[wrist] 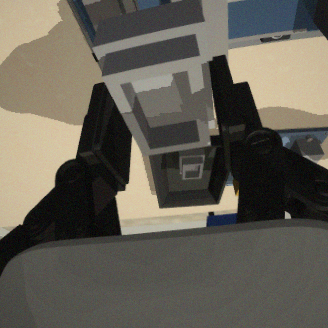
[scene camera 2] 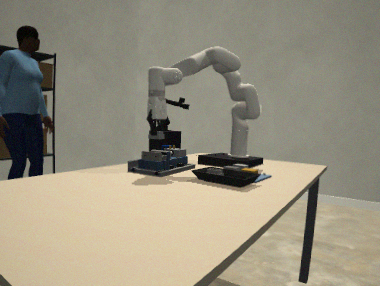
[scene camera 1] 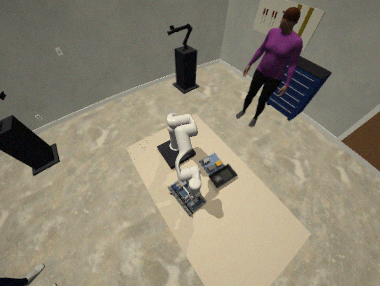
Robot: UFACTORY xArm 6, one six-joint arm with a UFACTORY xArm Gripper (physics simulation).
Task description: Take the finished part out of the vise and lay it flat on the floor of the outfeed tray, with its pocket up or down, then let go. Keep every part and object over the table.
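Frame: origin at the arm's base, x ahead, y left, z up, level; metres.
Seen in the pictures: gripper, fingertip midpoint: (wrist: pixel 165 92) (scene camera 2: pixel 156 135); arm's base, link origin: (scene camera 2: pixel 238 156) (scene camera 1: pixel 175 145).
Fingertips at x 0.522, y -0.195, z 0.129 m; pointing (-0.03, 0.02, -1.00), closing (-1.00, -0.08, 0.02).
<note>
Pixels of each thing's top centre, then the offset from my fingertips to it. Level surfaces: height alone.
- finished part, top centre: (wrist: pixel 165 117) (scene camera 2: pixel 156 131) dy -0.003, dx +0.000, dz +0.018 m
- vise, top centre: (scene camera 2: pixel 163 149) (scene camera 1: pixel 187 191) dy -0.008, dx -0.065, dz -0.071 m
- small grey part, top centre: (wrist: pixel 191 171) (scene camera 2: pixel 214 169) dy +0.298, dx -0.003, dz -0.123 m
- blue plate, top centre: (scene camera 2: pixel 244 174) (scene camera 1: pixel 211 163) dy +0.369, dx -0.162, dz -0.162 m
- orange block, top centre: (scene camera 2: pixel 249 169) (scene camera 1: pixel 218 162) dy +0.408, dx -0.113, dz -0.126 m
- tabletop, surface height: dz -0.170 m
My gripper (scene camera 2: pixel 158 131) (wrist: pixel 165 92) is shut on the finished part (scene camera 2: pixel 157 135) (wrist: pixel 175 136), a grey block with a rectangular pocket, seen between the fingers in the wrist view. In scene camera 2 the part is above the jaws of the vise (scene camera 1: pixel 188 201) (scene camera 2: pixel 161 163) (wrist: pixel 260 20), clear of them. In scene camera 1 the arm hides the part. The black outfeed tray (scene camera 2: pixel 220 178) (wrist: pixel 190 200) stands beside the vise. A small grey part (wrist: pixel 191 168) with a pocket lies inside the tray.
A blue plate (scene camera 1: pixel 204 167) (scene camera 2: pixel 265 176) beside the tray holds grey pieces and an orange block (scene camera 1: pixel 218 163) (scene camera 2: pixel 250 170). The arm's black base plate (scene camera 1: pixel 167 154) (scene camera 2: pixel 230 160) stands behind them. The tabletop (scene camera 1: pixel 240 225) (scene camera 2: pixel 125 220) extends past the vise and tray.
</note>
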